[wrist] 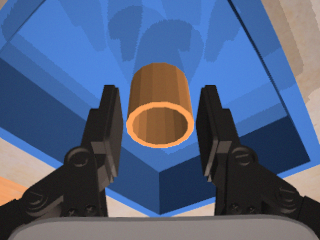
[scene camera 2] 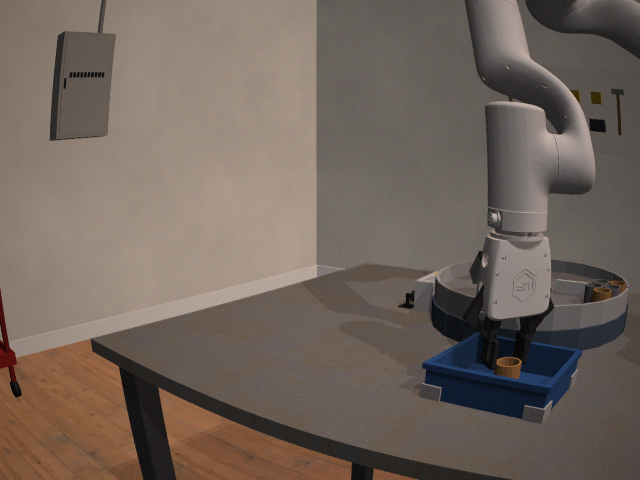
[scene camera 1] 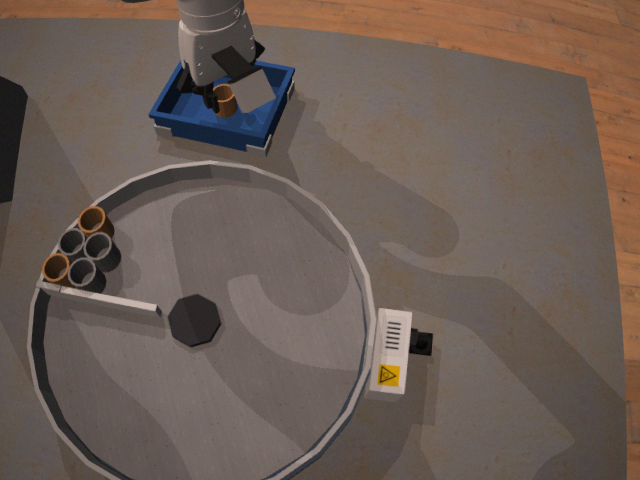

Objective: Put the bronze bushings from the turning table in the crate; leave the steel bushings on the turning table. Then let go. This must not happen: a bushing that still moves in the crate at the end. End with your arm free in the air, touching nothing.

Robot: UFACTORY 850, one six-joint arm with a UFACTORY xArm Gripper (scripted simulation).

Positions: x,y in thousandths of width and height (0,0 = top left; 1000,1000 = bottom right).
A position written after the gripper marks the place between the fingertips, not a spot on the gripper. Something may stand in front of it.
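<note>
From scene camera 2 you'd get the gripper (scene camera 2: 788,757) and a blue crate (scene camera 2: 824,834). The wrist view's got the crate (wrist: 195,260) too, plus the gripper (wrist: 498,435) and a bronze bushing (wrist: 498,481). And in scene camera 1 there's a bronze bushing (scene camera 1: 85,551), another bronze bushing (scene camera 1: 143,451), the gripper (scene camera 1: 355,209) and the crate (scene camera 1: 387,286).
</note>
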